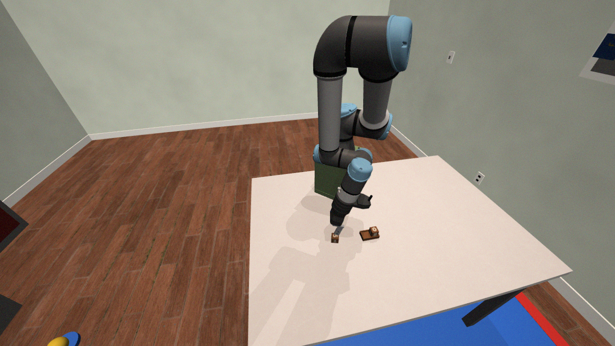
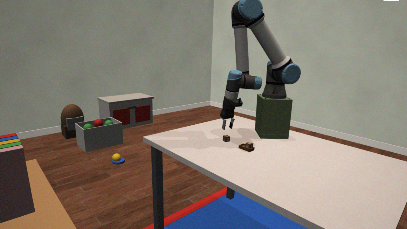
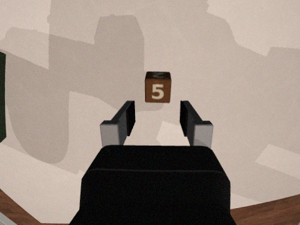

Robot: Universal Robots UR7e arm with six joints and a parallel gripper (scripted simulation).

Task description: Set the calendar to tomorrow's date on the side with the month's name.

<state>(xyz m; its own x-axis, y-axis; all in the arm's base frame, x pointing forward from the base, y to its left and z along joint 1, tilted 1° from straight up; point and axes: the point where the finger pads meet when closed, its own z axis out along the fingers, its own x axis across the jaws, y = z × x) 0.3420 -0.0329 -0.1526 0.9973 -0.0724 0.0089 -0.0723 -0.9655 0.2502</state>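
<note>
The brown cube is 8 cm below my hand.
</note>
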